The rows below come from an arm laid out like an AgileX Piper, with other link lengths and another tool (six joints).
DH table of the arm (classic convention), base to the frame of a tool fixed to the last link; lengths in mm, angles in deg. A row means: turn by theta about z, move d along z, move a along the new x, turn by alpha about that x. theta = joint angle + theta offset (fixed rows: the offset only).
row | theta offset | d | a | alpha
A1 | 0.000 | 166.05 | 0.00 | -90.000
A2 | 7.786 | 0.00 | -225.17 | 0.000
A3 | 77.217 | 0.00 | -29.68 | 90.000
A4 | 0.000 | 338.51 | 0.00 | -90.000
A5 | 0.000 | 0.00 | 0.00 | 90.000
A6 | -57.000 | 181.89 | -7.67 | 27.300
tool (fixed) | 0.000 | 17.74 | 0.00 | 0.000
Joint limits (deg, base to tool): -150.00..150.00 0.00..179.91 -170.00..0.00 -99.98..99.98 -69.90..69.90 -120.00..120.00
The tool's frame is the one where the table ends.
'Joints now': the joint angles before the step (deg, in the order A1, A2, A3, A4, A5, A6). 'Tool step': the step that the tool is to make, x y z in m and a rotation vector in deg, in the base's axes. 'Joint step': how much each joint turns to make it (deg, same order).
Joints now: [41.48, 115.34, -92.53, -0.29, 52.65, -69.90]
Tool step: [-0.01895, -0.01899, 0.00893, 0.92, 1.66, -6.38]
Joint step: [0.00, -7.22, 8.02, -0.52, -0.11, 6.93]
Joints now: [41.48, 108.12, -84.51, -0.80, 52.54, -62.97]
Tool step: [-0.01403, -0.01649, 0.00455, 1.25, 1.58, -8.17]
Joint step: [0.00, -5.62, 6.30, -0.92, -0.17, 8.94]
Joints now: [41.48, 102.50, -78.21, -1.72, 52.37, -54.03]
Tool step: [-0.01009, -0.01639, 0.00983, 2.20, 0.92, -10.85]
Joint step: [0.00, -5.84, 5.50, -1.66, -0.01, 12.03]
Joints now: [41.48, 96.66, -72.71, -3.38, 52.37, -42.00]
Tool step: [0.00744, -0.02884, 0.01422, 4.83, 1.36, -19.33]
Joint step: [-2.58, -5.27, 3.95, -1.54, 0.28, 18.27]
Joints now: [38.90, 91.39, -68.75, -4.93, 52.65, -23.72]
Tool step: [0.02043, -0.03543, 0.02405, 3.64, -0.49, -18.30]
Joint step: [-3.78, -3.33, 0.00, -3.10, 2.24, 16.22]
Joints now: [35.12, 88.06, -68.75, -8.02, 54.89, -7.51]
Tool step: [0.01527, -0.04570, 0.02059, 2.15, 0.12, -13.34]
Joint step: [-5.50, -3.20, -0.01, -0.97, 3.21, 8.20]
